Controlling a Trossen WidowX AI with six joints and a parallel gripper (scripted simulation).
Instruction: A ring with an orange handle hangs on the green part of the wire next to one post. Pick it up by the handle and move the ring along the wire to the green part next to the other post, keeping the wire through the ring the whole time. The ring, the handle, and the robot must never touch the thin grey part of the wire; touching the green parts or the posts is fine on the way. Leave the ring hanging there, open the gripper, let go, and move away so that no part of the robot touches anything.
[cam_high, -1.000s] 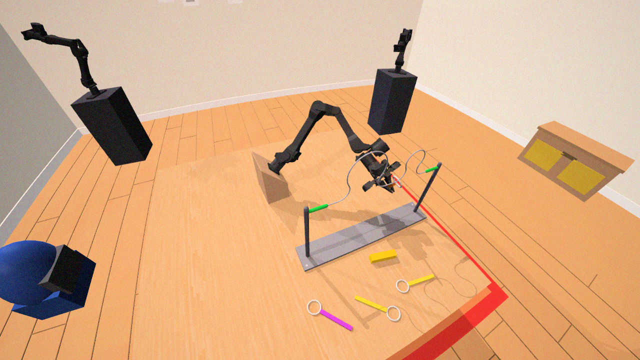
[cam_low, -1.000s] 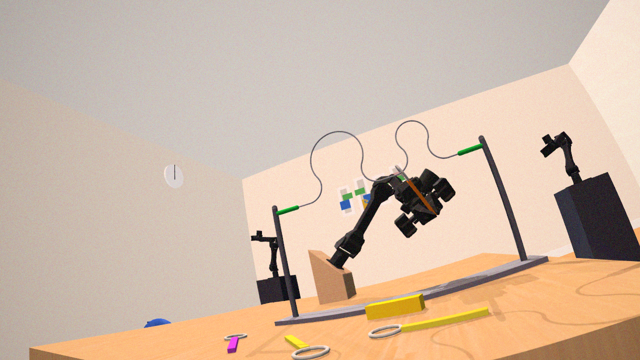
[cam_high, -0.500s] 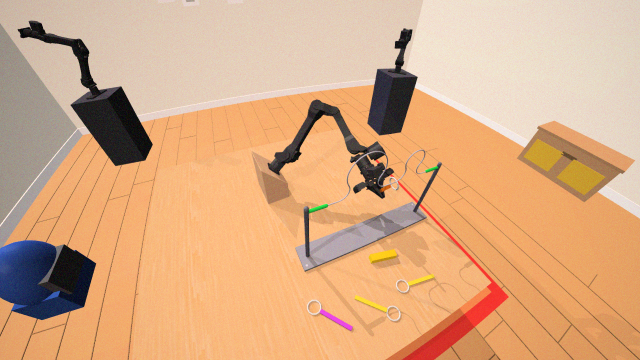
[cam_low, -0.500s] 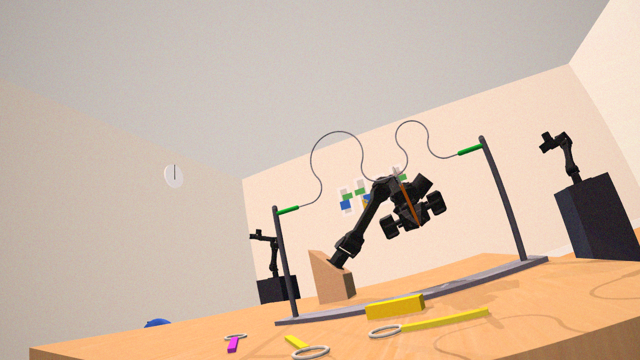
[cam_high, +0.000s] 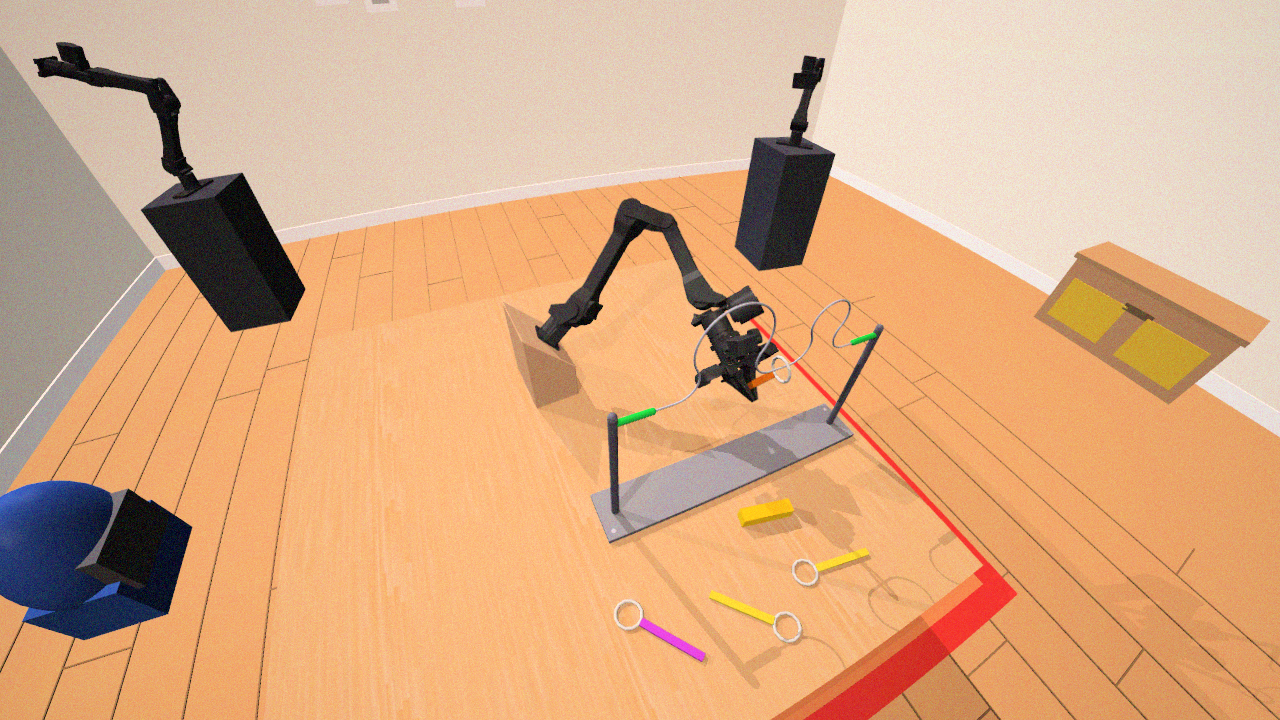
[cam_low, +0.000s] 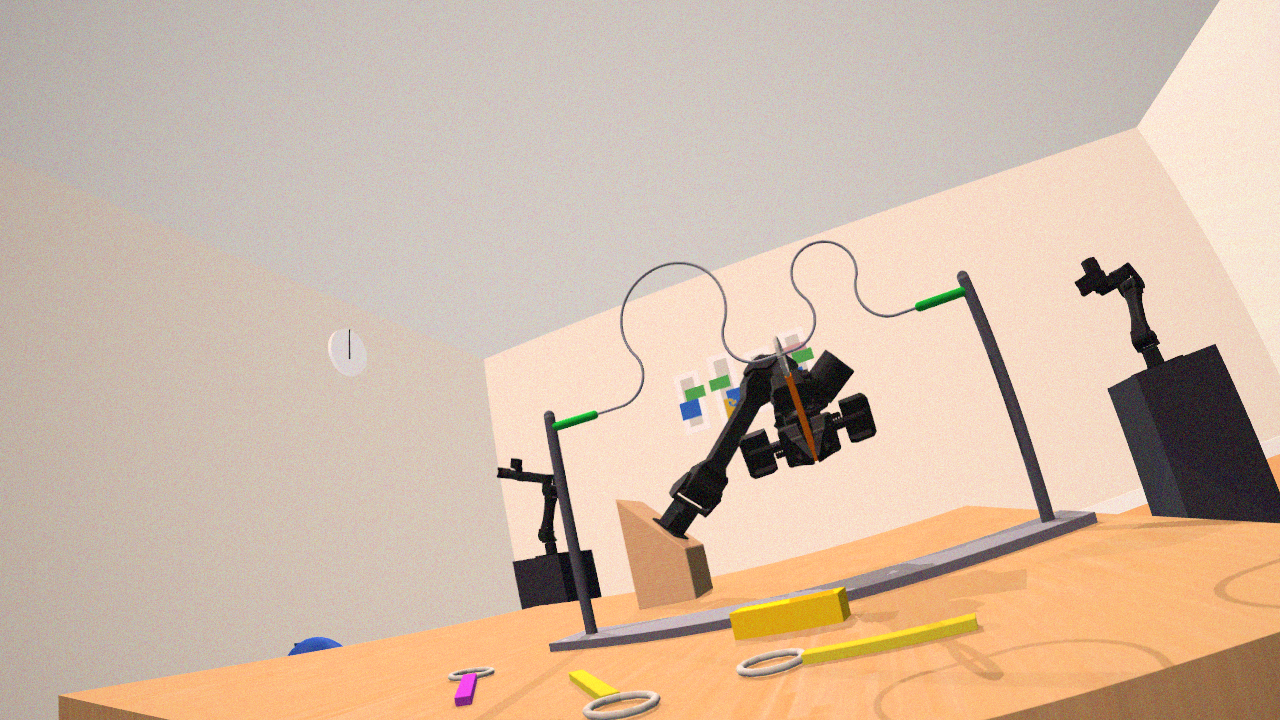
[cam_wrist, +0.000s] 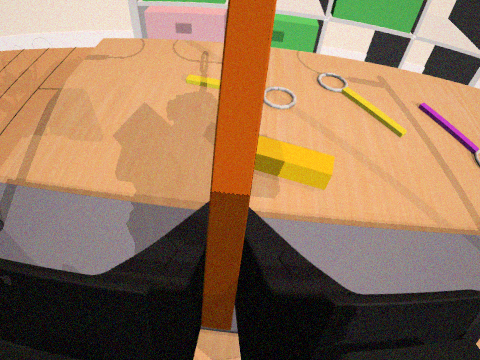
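My gripper tip is now 20 mm short of the orange-handled ring and 90 mm below it. Also, from my gripper tip: yellow block (170 mm ahead, 30 mm to the right, 150 mm below); then magenta-handled ring (300 mm ahead, 330 mm to the right, 160 mm below); then yellow-handled ring (310 mm ahead, 30 mm to the left, 160 mm below).
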